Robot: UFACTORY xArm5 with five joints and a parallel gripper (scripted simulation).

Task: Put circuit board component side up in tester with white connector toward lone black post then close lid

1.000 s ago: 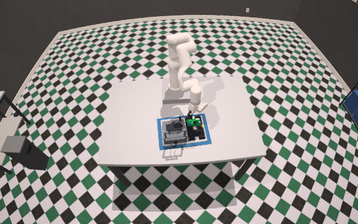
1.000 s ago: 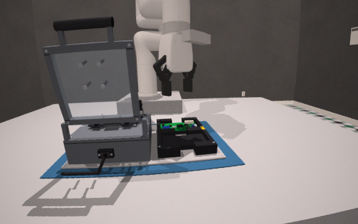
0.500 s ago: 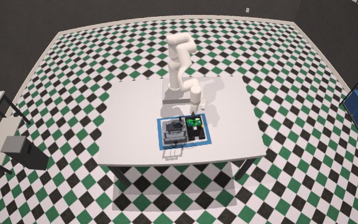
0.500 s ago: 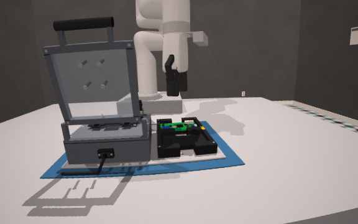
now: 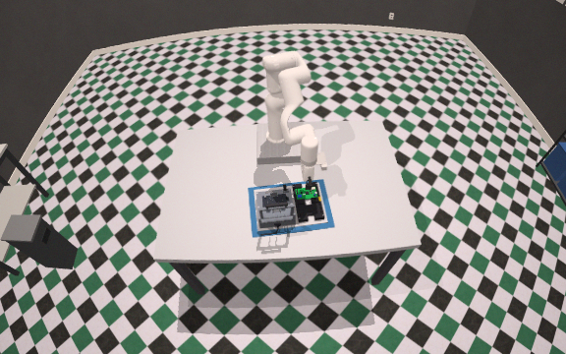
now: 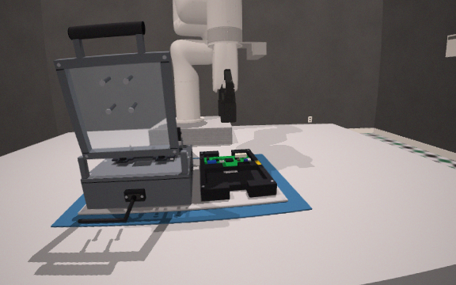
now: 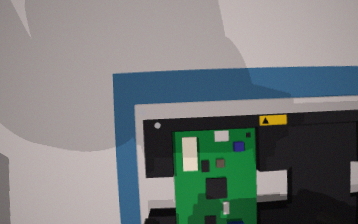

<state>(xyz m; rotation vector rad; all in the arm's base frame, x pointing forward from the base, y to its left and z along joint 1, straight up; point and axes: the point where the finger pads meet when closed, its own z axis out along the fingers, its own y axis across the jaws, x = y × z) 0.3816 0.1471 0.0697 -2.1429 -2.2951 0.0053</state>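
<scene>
Right now the green circuit board is 110 mm below my hand. Round my hand: black block: 110 mm to the right, 40 mm below, 10 mm ahead; then clear lid: 200 mm ahead, 150 mm to the right, 60 mm above; then grey tester: 120 mm to the right, 110 mm ahead, 10 mm below.
</scene>
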